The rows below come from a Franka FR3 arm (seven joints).
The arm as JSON. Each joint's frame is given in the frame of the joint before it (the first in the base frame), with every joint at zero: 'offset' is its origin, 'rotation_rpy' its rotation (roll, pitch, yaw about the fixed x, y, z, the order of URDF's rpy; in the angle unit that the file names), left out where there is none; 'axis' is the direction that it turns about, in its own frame. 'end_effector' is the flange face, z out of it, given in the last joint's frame.
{
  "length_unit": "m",
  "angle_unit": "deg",
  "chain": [
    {
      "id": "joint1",
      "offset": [
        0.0,
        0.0,
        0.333
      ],
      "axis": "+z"
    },
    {
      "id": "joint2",
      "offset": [
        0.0,
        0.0,
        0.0
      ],
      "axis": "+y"
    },
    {
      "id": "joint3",
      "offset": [
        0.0,
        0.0,
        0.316
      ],
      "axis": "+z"
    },
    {
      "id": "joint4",
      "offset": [
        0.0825,
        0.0,
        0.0
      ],
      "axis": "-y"
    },
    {
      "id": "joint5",
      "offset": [
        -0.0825,
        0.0,
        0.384
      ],
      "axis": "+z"
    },
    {
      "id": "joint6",
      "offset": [
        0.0,
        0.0,
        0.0
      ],
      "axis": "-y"
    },
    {
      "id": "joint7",
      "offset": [
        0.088,
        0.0,
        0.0
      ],
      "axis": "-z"
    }
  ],
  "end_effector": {
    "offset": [
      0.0,
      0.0,
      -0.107
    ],
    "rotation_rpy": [
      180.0,
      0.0,
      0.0
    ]
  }
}
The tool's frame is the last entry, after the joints.
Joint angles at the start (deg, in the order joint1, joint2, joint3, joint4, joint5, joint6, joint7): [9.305, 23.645, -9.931, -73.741, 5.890, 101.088, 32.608]
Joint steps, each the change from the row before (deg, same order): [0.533, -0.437, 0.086, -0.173, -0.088, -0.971, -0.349]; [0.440, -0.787, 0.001, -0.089, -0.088, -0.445, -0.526]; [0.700, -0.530, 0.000, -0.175, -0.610, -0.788, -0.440]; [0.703, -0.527, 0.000, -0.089, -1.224, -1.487, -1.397]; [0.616, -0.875, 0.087, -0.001, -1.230, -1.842, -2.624]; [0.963, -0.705, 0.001, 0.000, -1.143, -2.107, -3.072]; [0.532, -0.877, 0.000, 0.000, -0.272, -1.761, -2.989]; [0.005, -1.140, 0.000, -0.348, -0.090, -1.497, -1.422]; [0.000, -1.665, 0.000, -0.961, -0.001, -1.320, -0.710]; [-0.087, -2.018, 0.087, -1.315, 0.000, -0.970, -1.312]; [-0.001, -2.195, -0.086, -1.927, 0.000, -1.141, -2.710]
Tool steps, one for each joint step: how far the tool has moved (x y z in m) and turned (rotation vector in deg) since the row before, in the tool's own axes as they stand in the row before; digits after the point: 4 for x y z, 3 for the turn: [-0.0067, -0.0038, -0.0021, -0.347, -0.655, -0.965]; [-0.0054, -0.0023, -0.0079, 0.182, 0.154, -0.990]; [-0.0068, -0.0041, -0.0034, -0.645, -0.145, -1.231]; [-0.0072, -0.0026, -0.0031, -1.484, -0.362, -2.269]; [-0.0084, -0.0014, -0.0074, -1.374, -0.370, -3.451]; [-0.0100, -0.0044, -0.0051, -1.522, -0.810, -4.109]; [-0.0082, -0.0015, -0.0074, -0.466, -0.758, -3.507]; [-0.0068, 0.0041, -0.0075, -0.163, -0.708, -1.390]; [-0.0091, 0.0052, -0.0082, 0.044, -0.693, -0.653]; [-0.0103, 0.0060, -0.0092, 0.242, -0.395, -1.252]; [-0.0117, 0.0071, -0.0054, 0.082, -0.964, -2.568]
